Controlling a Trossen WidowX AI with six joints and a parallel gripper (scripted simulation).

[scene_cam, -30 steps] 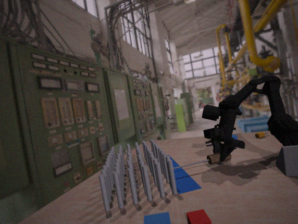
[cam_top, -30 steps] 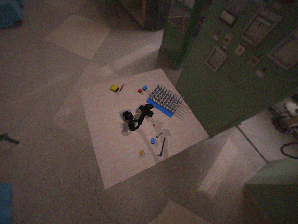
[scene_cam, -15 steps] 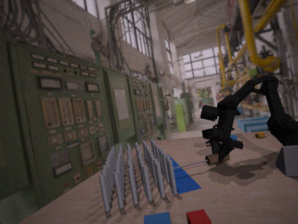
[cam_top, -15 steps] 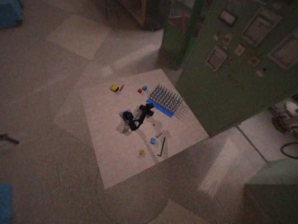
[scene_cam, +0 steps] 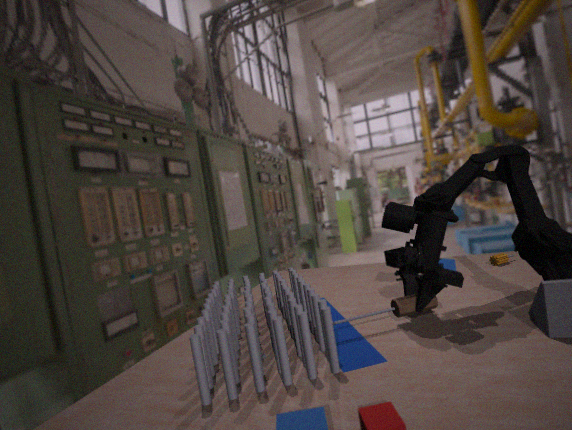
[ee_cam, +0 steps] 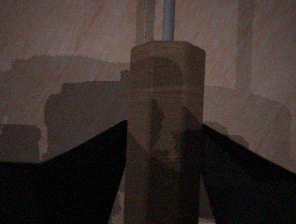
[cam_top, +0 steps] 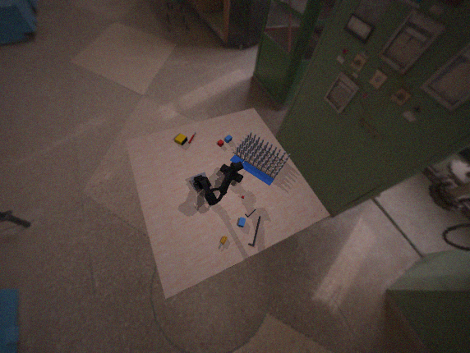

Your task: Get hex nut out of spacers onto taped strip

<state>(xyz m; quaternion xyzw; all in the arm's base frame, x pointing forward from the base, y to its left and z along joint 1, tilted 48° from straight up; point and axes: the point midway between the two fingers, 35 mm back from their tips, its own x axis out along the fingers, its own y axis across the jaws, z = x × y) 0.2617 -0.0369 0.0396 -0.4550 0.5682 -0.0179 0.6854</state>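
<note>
Now: gripper tip 18 cm short of the blue taped strip and 3 cm above it. From my gripper tip the other things lie so: yellow scraper 29 cm behind, 44 cm to the right, 1 cm below; yellow block 27 cm behind, 52 cm to the left, 1 cm below; red cube 5 cm ahead, 35 cm to the left, 1 cm below.
</note>
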